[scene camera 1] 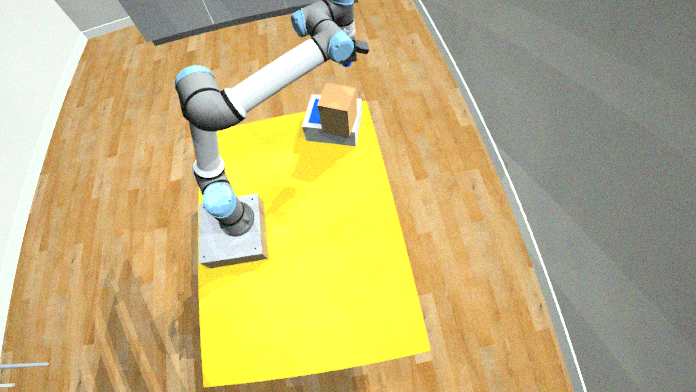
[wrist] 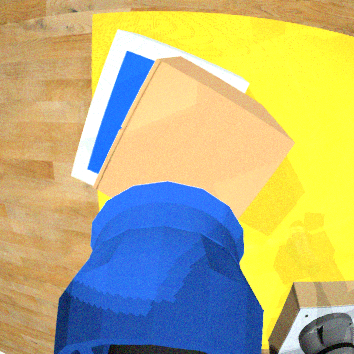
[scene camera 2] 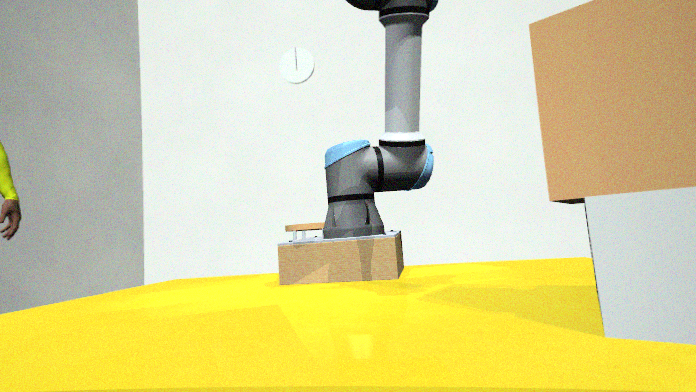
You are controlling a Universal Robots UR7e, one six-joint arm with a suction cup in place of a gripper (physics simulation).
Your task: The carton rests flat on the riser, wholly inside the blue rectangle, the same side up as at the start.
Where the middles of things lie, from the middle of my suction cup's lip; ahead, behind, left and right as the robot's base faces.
I see the brown carton (scene camera 2: 608, 87) 50 mm behind my suction cup, 10 mm to the left of it and 280 mm below it. Round my suction cup: grey riser (scene camera 2: 635, 238) (70 mm behind, 80 mm to the left, 430 mm below).
